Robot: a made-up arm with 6 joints. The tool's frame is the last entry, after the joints. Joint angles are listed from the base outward. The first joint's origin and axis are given. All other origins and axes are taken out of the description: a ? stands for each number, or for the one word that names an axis. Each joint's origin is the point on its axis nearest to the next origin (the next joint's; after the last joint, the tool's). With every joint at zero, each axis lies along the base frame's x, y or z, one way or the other. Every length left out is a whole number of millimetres.
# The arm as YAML. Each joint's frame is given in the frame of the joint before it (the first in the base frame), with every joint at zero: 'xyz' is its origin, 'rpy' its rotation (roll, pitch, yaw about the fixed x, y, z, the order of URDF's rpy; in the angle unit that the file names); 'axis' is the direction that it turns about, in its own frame. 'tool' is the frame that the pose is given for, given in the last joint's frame.
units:
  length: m
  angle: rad
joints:
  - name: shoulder
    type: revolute
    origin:
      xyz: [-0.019, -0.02, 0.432]
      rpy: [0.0, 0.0, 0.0]
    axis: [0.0, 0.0, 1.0]
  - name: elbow
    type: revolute
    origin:
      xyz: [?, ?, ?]
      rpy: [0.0, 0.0, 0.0]
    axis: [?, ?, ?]
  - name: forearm
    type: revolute
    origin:
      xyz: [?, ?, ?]
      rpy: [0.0, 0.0, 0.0]
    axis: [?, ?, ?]
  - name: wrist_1
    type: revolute
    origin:
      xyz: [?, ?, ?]
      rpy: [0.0, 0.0, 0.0]
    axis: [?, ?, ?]
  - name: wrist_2
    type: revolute
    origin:
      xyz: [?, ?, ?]
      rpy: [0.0, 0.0, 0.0]
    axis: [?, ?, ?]
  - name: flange
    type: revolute
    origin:
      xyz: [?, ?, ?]
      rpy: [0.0, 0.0, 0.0]
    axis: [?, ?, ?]
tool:
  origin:
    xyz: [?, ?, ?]
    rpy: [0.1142, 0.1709, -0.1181]
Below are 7 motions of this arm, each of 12 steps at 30 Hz.
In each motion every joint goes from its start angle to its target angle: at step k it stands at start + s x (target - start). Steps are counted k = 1, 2, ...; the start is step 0. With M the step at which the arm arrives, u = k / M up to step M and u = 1 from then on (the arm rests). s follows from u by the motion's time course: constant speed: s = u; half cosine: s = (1 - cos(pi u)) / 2; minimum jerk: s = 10 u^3 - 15 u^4 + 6 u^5.
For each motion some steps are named. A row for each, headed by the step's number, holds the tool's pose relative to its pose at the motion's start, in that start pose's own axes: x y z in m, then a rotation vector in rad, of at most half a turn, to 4 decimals.
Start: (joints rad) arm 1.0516 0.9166 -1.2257 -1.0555 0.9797 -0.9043
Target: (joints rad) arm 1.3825 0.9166 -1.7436 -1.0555 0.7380 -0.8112
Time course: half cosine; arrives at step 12
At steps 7, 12:
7: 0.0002 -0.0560 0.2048 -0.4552 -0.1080 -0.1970
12: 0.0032 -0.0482 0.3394 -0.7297 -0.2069 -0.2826

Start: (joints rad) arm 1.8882 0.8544 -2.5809 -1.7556 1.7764 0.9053
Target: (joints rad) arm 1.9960 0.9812 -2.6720 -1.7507 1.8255 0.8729
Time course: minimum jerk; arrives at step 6
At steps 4, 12:
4: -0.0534 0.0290 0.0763 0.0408 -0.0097 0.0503
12: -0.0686 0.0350 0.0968 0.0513 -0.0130 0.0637

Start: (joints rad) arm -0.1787 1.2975 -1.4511 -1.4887 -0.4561 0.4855
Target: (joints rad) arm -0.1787 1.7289 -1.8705 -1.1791 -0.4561 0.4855
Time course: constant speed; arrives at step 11
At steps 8, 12:
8: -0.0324 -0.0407 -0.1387 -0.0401 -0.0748 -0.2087
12: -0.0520 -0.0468 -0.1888 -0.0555 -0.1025 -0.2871

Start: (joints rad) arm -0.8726 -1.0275 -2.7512 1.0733 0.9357 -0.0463
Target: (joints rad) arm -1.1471 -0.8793 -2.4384 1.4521 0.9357 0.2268
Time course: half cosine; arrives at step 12
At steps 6, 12:
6: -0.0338 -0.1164 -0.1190 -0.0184 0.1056 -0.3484
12: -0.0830 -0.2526 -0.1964 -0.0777 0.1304 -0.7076

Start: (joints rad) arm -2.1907 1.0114 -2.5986 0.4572 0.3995 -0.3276
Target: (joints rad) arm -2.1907 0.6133 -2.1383 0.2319 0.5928 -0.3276
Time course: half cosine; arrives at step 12
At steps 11, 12:
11: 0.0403 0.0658 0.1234 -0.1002 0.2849 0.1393
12: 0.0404 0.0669 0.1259 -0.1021 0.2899 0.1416

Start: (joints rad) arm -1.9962 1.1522 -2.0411 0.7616 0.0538 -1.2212
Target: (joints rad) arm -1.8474 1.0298 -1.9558 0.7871 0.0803 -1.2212
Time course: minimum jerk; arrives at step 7
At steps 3, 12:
3: 0.0297 0.0448 0.0190 0.0386 -0.0172 0.0364
12: 0.0737 0.1231 0.0566 0.1063 -0.0459 0.0987

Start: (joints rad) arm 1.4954 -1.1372 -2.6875 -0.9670 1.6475 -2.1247
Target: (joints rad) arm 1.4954 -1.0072 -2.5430 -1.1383 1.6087 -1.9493
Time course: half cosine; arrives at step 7
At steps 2, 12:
2: 0.0258 -0.0196 -0.0129 0.0321 0.0249 0.0104
12: 0.1451 -0.0895 -0.0710 0.1426 0.1471 0.0628

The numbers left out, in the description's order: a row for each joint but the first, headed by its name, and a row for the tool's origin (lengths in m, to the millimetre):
elbow: xyz 0.021 -0.006 0.0, axis 0.0 1.0 0.0
forearm: xyz 0.08 0.0 0.474, axis 0.0 1.0 0.0
wrist_1: xyz 0.072 0.0 -0.421, axis 0.0 0.0 -1.0
wrist_2: xyz 0.028 0.026 0.0, axis 0.0 1.0 0.0
flange: xyz 0.044 0.0 -0.041, axis 0.0 0.0 -1.0
tool: xyz 0.0 0.024 0.0

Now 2 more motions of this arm.
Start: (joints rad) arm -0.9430 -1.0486 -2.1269 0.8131 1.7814 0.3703
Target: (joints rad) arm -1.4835 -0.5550 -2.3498 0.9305 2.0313 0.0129
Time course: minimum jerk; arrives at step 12
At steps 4, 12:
4: 0.0651 0.0012 -0.0614 -0.1096 0.0479 -0.0103
12: 0.2977 -0.1252 -0.2064 -0.4102 0.2433 -0.1135

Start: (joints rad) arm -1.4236 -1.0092 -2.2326 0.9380 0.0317 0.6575
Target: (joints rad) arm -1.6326 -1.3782 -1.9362 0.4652 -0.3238 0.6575
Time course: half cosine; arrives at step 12
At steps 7, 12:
7: -0.1392 0.0965 0.0729 0.1494 -0.0645 0.4667
12: -0.2304 0.1286 0.1261 0.2670 -0.0691 0.7350

